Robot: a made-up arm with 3 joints. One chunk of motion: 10 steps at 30 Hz.
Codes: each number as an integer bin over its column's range. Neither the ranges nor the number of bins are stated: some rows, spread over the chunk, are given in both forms.
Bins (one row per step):
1: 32 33 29 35 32 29
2: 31 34 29 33 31 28
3: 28 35 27 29 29 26
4: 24 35 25 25 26 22
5: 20 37 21 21 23 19
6: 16 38 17 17 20 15
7: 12 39 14 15 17 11
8: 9 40 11 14 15 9
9: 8 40 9 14 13 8
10: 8 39 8 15 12 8
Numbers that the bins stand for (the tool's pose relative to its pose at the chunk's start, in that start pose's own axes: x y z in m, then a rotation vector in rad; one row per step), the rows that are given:
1: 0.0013 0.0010 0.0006 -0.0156 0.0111 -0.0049
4: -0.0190 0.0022 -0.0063 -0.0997 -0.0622 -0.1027
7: -0.0495 0.0048 -0.0256 -0.1838 -0.1722 -0.2563
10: -0.0597 0.0048 -0.0360 -0.1838 -0.2333 -0.2983
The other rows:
2: -0.0013 0.0016 0.0006 -0.0324 -0.0011 -0.0189
3: -0.0089 0.0022 -0.0029 -0.0660 -0.0256 -0.0468
5: -0.0292 0.0035 -0.0133 -0.1333 -0.0989 -0.1446
6: -0.0394 0.0041 -0.0203 -0.1670 -0.1356 -0.2005
8: -0.0571 0.0054 -0.0308 -0.1922 -0.1967 -0.2843
9: -0.0597 0.0054 -0.0343 -0.1922 -0.2211 -0.2983

